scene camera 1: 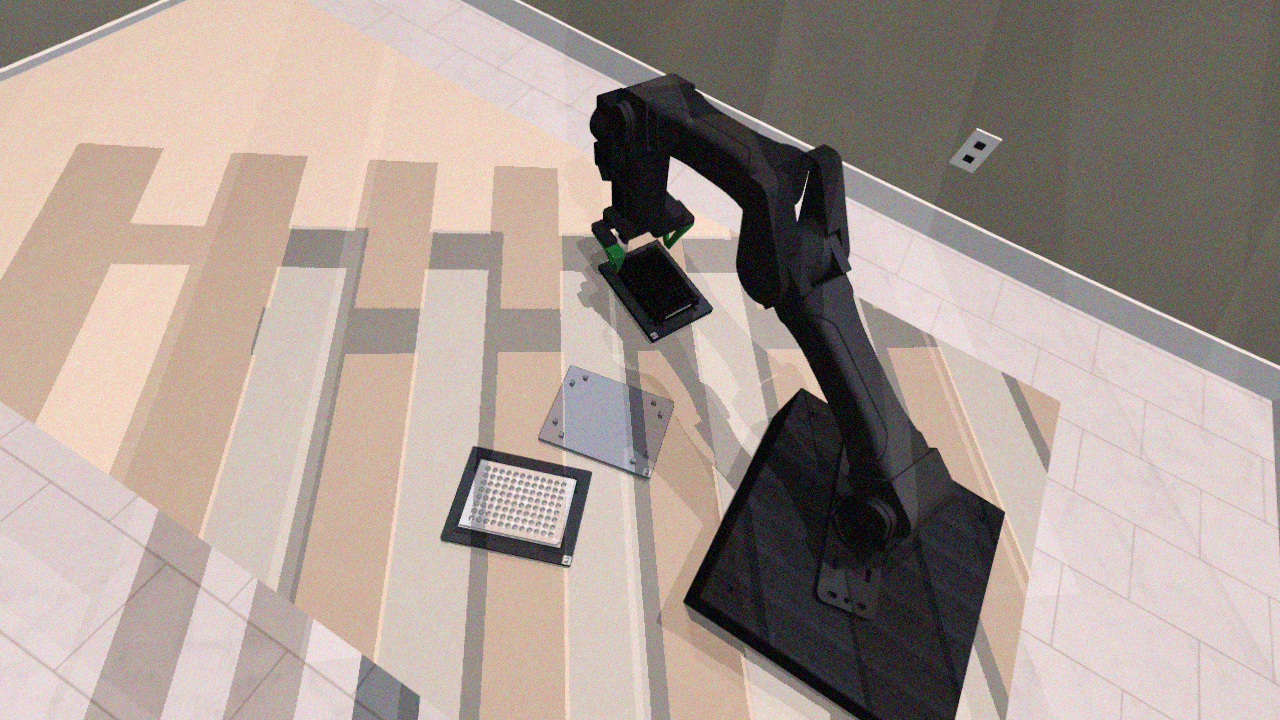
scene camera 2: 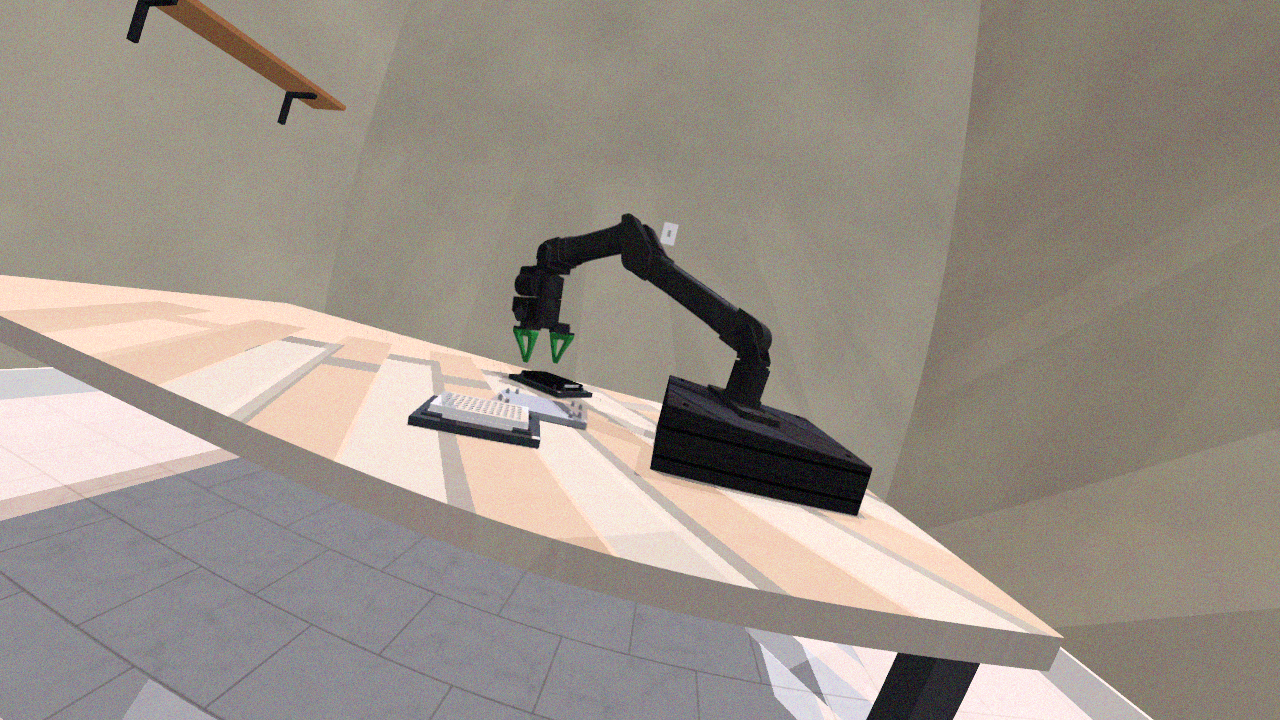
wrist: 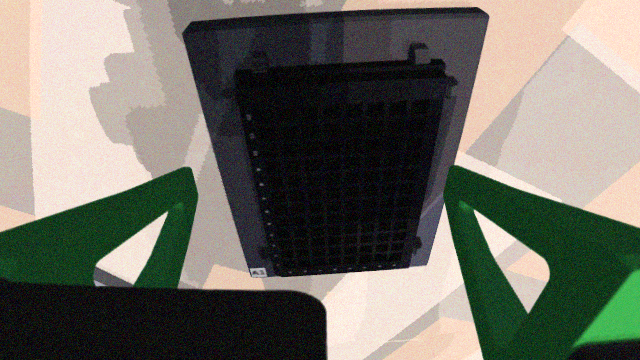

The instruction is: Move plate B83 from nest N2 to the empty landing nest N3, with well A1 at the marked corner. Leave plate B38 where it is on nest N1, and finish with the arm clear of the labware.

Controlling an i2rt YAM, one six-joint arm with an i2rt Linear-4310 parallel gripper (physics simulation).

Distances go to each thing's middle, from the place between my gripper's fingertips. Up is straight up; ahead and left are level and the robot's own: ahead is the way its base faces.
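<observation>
The white well plate [scene camera 1: 504, 500] is 41 cm to the left of my hand, 2 cm ahead of it and 3 cm below it. Then there's the black tray [scene camera 1: 663, 294], and that tray is 3 cm below my hand, 4 cm behind it and 1 cm to the left of it. Going by their middles, the black tray is the nearest to my hand of the things named here.
</observation>
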